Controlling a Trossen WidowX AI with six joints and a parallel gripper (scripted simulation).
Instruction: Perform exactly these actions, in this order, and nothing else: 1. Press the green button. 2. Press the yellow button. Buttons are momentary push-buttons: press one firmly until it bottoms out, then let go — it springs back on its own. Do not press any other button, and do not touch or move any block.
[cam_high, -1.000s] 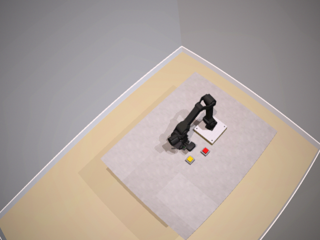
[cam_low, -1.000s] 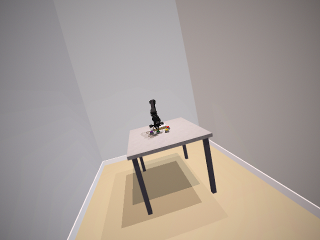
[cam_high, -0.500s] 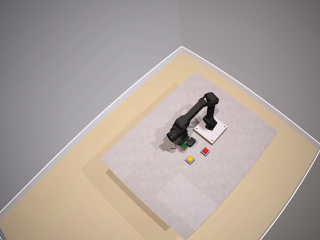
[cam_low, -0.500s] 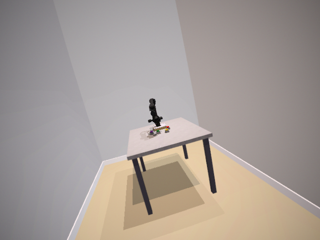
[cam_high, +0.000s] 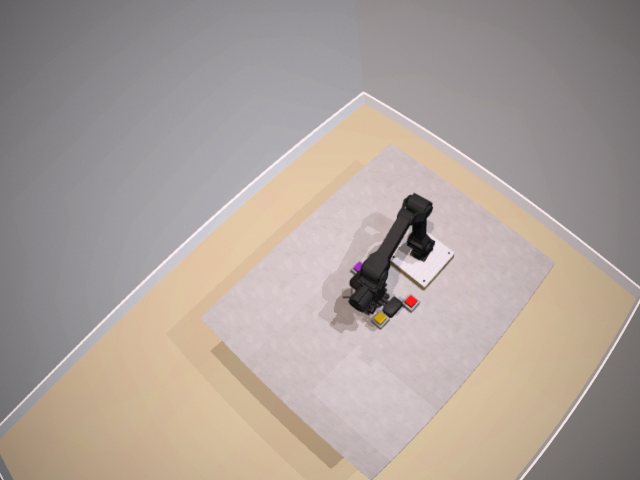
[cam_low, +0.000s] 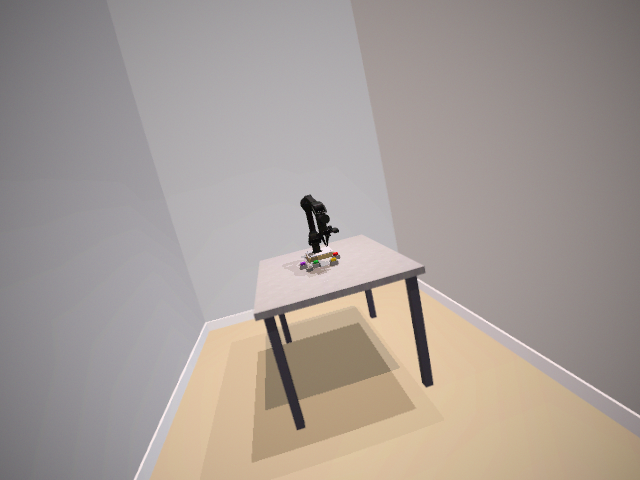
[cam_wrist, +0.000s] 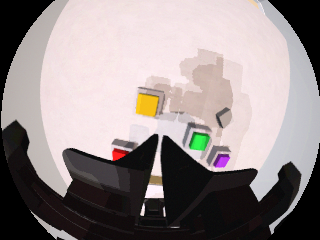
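The yellow button lies 9 cm below my gripper tip, 2 cm to the left of it and 1 cm ahead of it. The rest, counted from my gripper tip: red button (10 cm behind, 9 cm below, 8 cm to the left); small grey block (14 cm to the right, 12 cm below, 2 cm behind); green button (9 cm below, 8 cm to the right, 6 cm behind).
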